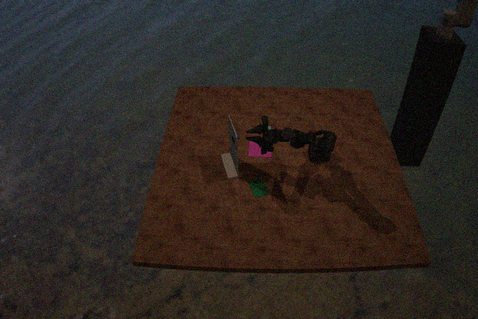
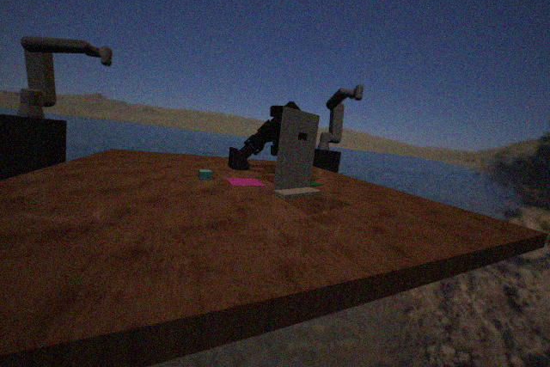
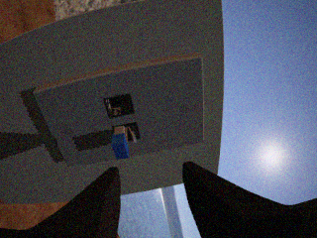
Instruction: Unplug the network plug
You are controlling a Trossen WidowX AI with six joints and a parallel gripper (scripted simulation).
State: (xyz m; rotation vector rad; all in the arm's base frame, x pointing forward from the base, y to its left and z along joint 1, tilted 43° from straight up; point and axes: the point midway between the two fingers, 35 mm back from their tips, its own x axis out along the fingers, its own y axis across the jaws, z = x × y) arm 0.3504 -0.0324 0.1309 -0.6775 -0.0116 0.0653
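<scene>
The network plug is 50 mm ahead of my gripper tip, 10 mm to the left of it and 10 mm below it. Also, from my gripper tip: grey upright panel (70 mm ahead, 20 mm to the left, 80 mm below); then magenta square (70 mm behind, 120 mm to the right, 200 mm below); then green flat patch (70 mm behind, 150 mm to the left, 200 mm below).
</scene>
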